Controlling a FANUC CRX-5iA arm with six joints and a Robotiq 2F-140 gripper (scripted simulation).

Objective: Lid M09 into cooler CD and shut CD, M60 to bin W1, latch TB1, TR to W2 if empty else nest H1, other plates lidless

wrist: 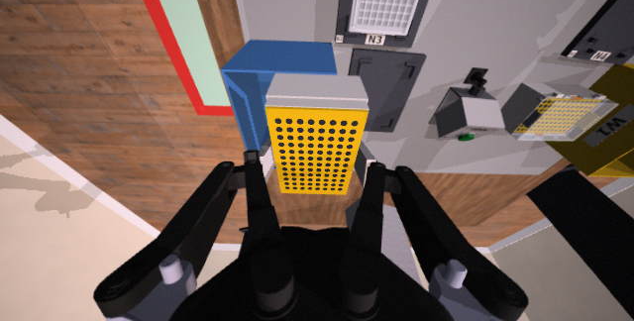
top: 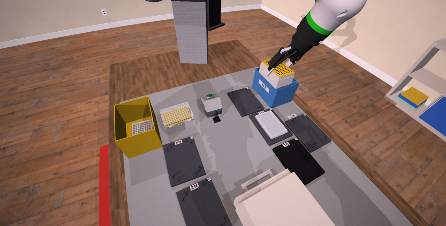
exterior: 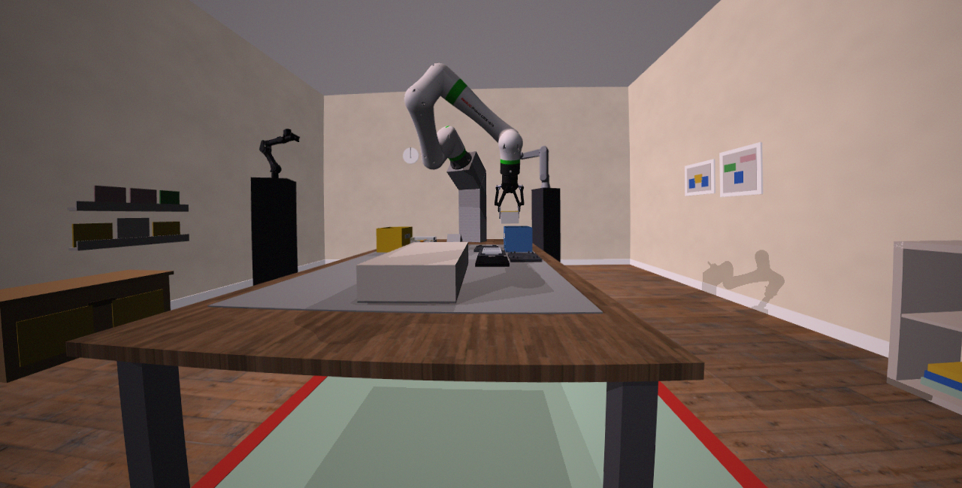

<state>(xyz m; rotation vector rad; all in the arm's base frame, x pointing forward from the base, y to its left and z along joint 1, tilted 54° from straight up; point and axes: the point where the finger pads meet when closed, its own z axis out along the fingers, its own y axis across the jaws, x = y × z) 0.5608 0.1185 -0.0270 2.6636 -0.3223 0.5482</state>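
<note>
Now: hand 23 cm to the left of the green key DONE, 18 cm past it and 12 cm above it. Also, from my hand: yellow tip rack TR: 1 cm below, 1 cm behind; then lid park: 19 cm below, 9 cm to the right, 8 cm behind; then blue bin W2: 15 cm below, 5 cm to the left, 1 cm behind.
</note>
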